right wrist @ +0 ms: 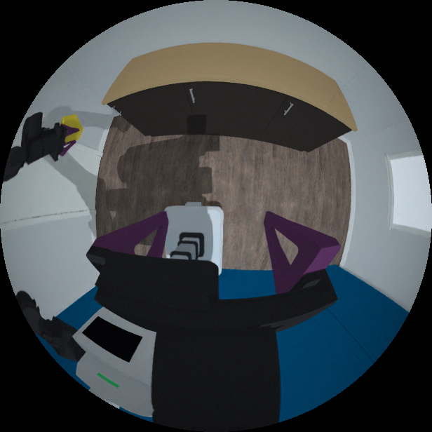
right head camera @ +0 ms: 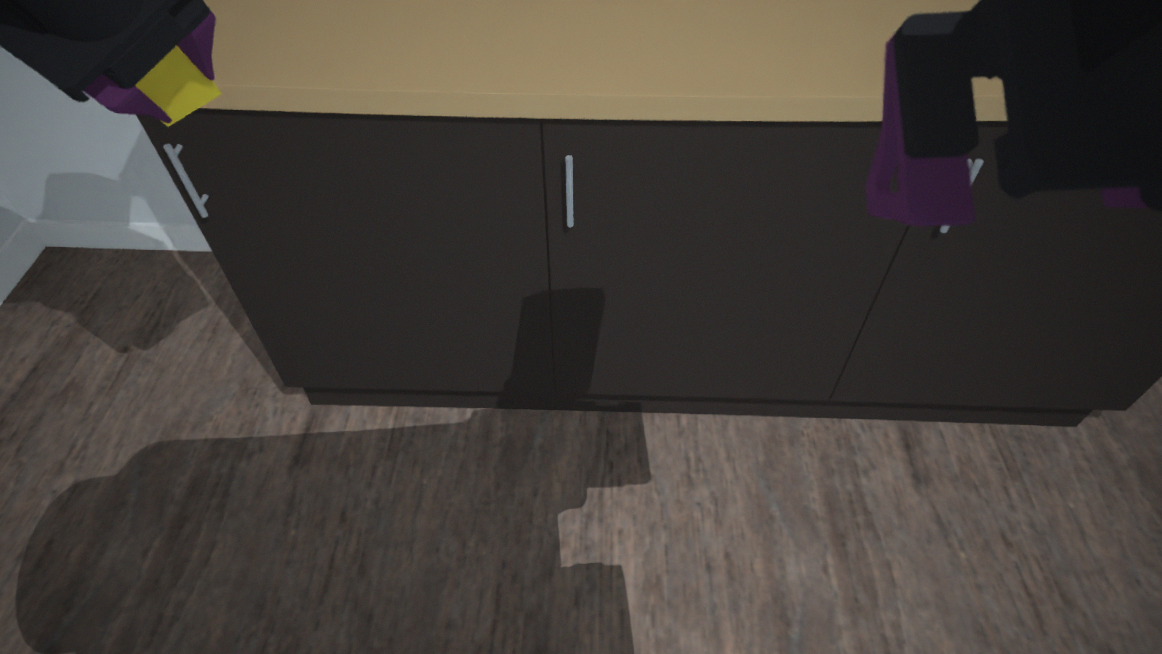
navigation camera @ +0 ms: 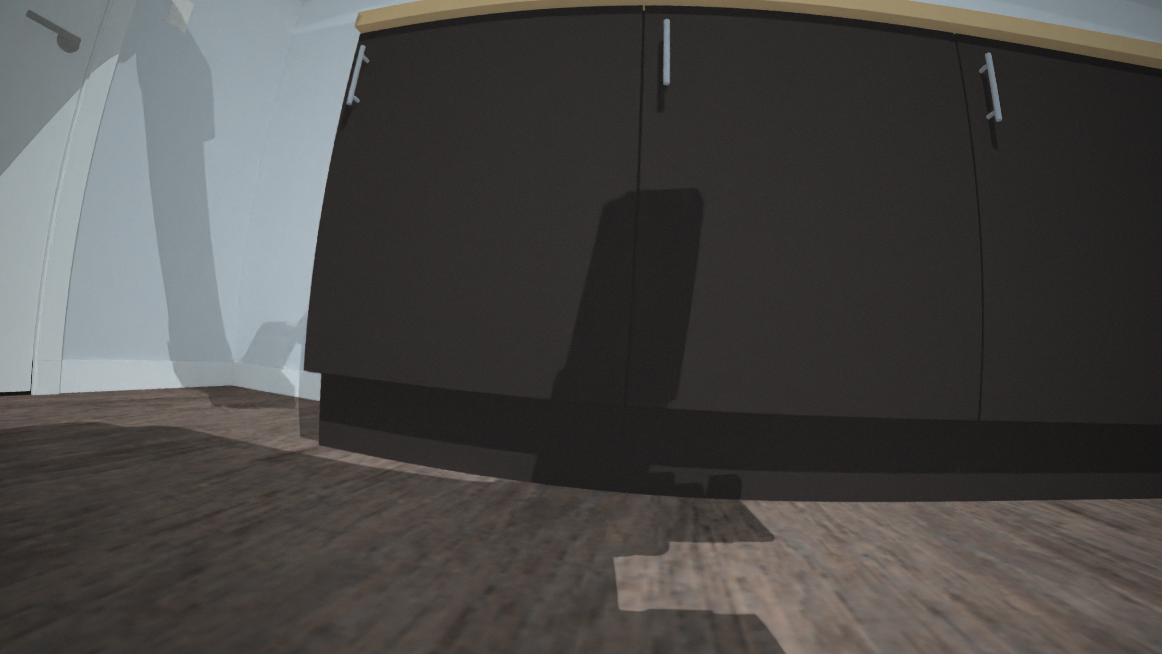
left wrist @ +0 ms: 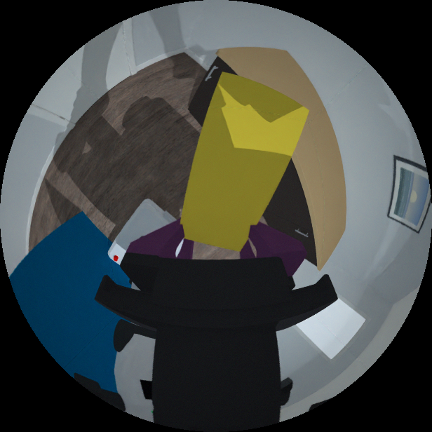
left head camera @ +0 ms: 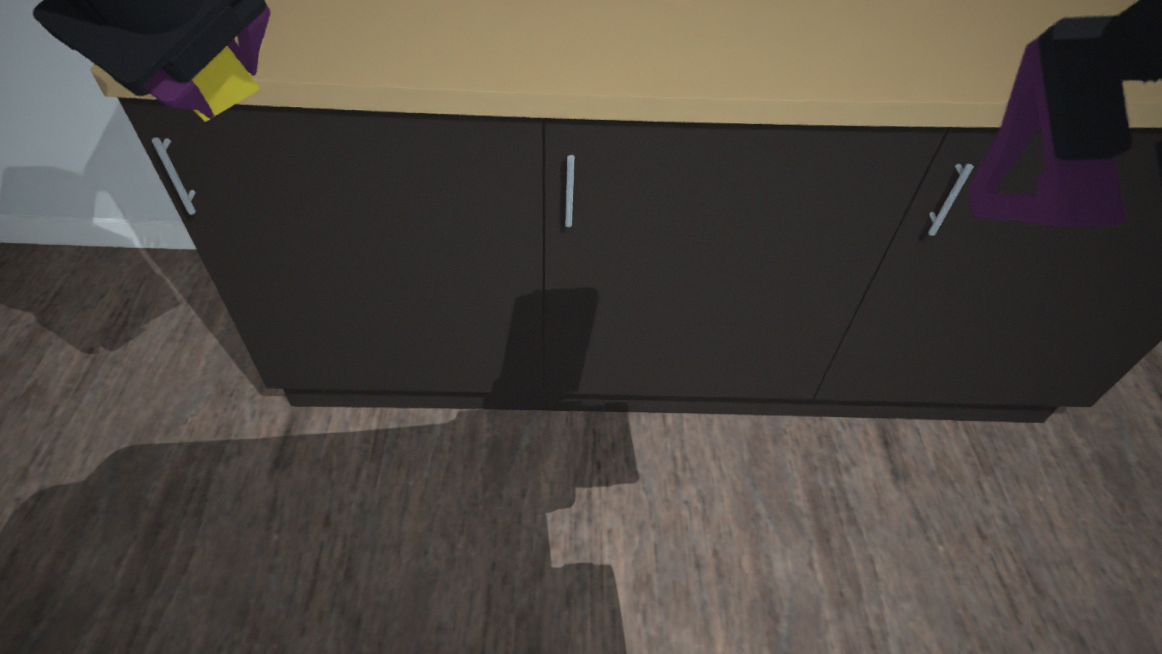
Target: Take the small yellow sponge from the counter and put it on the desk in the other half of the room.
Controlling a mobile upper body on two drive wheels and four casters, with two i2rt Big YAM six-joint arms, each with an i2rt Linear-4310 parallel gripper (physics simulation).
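Places are measured from the left arm's base along level axes (x right, y ahead, z up), in metres.
Pixels of known places: left gripper, fingertip midpoint: (right head camera: 185,95) (left head camera: 226,90); right gripper, fingertip midpoint: (right head camera: 985,196) (left head camera: 1083,198).
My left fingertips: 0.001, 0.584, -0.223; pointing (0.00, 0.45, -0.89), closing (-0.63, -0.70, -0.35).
Note:
Behind a point stands the place of what it marks, as x, y, z.
The yellow sponge (left head camera: 227,81) @[0.002, 0.587, -0.219] (right head camera: 177,85) @[-0.001, 0.583, -0.215] (left wrist: 240,190) (right wrist: 71,121) is held between the purple fingers of my left gripper (left head camera: 228,89) @[0.001, 0.584, -0.223] (right head camera: 186,95) @[0.001, 0.584, -0.223] (left wrist: 215,215), which is shut on it. In the head views it shows at the upper left, over the front left end of the wooden counter (left head camera: 609,48) @[0.341, 1.146, -0.500] (right head camera: 609,48) @[0.343, 1.144, -0.500] (left wrist: 320,150) (right wrist: 225,62) (navigation camera: 390,17) @[-0.274, 1.063, -0.534]. My right gripper (right wrist: 215,216) is wide open and empty, at the right of the head views. I cannot make out for certain which surface is the desk.
The dark cabinet (left head camera: 406,243) @[-0.001, 1.065, -0.815] (right head camera: 406,243) @[-0.011, 1.066, -0.812] (navigation camera: 471,243) @[-0.029, 1.068, -1.017] with bar handles stands in front of me across wooden floor (left head camera: 813,528) @[0.812, 0.776, -1.410] (navigation camera: 935,568) @[0.613, 0.800, -1.410]. A large blue surface (left wrist: 60,300) (right wrist: 325,325) lies behind my base (right wrist: 215,245). A white door (navigation camera: 24,203) @[-1.241, 0.976, -0.930] is at the left.

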